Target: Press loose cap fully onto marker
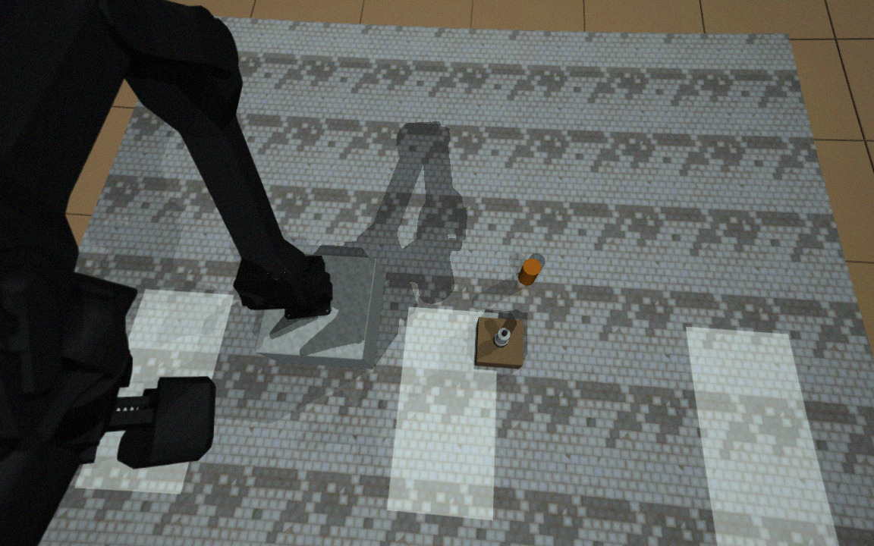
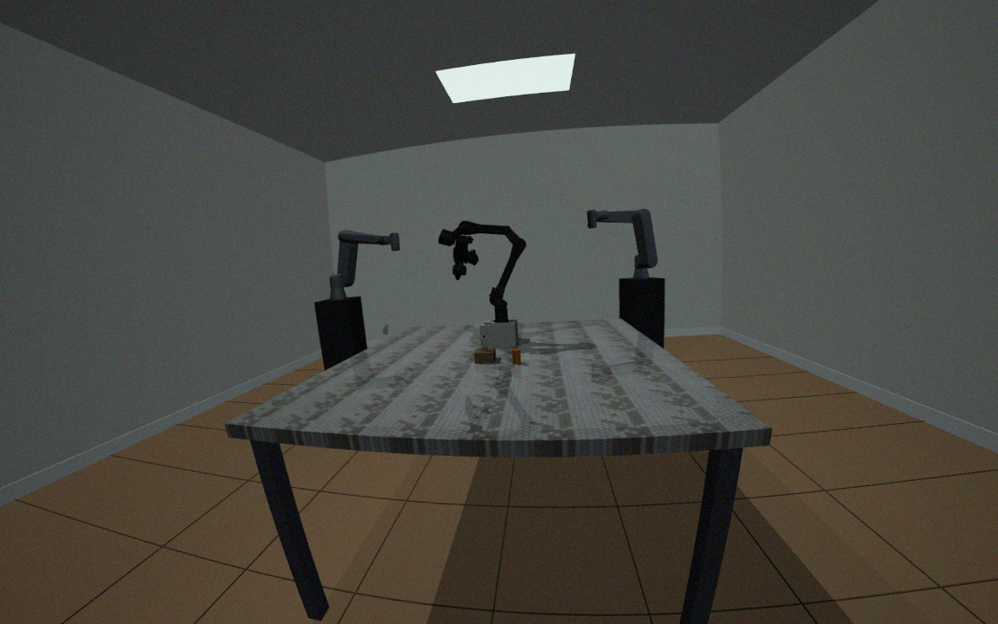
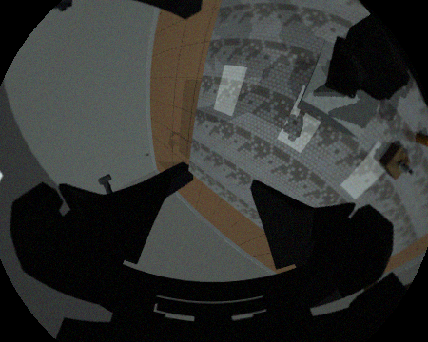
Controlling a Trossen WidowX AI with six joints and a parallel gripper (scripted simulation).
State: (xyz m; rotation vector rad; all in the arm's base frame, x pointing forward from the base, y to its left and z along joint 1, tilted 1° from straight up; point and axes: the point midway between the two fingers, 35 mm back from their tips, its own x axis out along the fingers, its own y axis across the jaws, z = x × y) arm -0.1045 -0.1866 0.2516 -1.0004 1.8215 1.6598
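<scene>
Right now the orange cap is 48 cm ahead of my gripper tip, 22 cm to the left of it and 29 cm below it. Round my gripper tip: holder block 41 cm ahead, 11 cm to the left, 30 cm below.
</scene>
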